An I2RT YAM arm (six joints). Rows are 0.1 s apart.
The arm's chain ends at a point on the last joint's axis. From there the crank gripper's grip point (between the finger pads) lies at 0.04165 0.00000 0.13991 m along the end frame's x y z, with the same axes.
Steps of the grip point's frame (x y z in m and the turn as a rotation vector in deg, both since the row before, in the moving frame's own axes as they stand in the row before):
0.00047 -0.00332 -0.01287 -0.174 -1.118 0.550
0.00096 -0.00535 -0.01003 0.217 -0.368 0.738
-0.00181 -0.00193 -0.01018 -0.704 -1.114 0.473
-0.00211 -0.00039 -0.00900 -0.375 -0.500 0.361
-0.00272 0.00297 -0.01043 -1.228 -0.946 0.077
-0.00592 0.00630 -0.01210 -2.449 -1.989 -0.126
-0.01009 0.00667 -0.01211 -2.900 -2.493 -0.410
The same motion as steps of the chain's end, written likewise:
0.00321 -0.00413 -0.01365 -0.174 -1.118 0.550
0.00186 -0.00535 -0.01029 0.217 -0.368 0.738
0.00093 -0.00399 -0.01095 -0.704 -1.114 0.473
-0.00088 -0.00157 -0.00935 -0.375 -0.500 0.361
-0.00040 -0.00009 -0.01107 -1.228 -0.946 0.077
-0.00105 0.00038 -0.01334 -2.449 -1.989 -0.126
-0.00399 -0.00018 -0.01362 -2.900 -2.493 -0.410

